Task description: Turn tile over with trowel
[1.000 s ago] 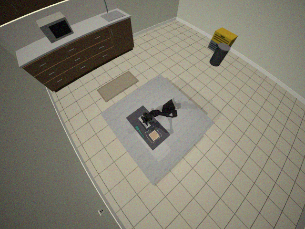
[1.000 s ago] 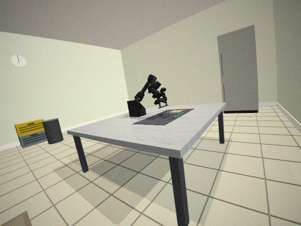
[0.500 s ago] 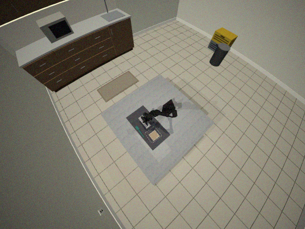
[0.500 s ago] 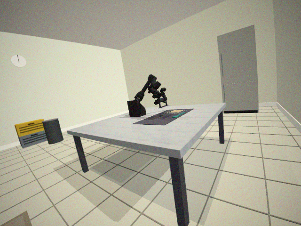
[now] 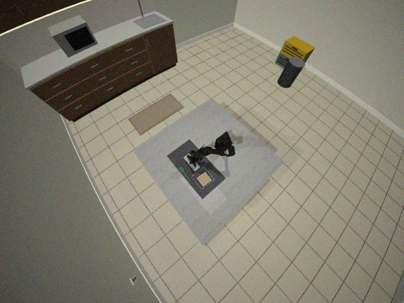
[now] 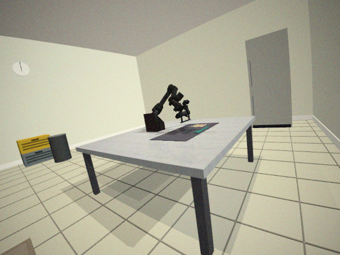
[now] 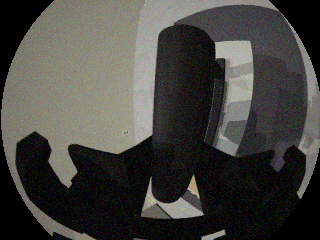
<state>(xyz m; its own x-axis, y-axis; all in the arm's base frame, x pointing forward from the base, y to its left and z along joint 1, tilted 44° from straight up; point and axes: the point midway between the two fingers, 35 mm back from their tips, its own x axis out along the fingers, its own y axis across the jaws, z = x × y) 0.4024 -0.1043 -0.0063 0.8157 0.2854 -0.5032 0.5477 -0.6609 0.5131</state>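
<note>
My gripper tip is 100 mm short of the teal strip, 10 mm to the left of it and 130 mm above it. Round my gripper tip: tile: 200 mm to the left, 130 mm below; then trowel: 30 mm behind, 10 mm to the left, 10 mm below.
</note>
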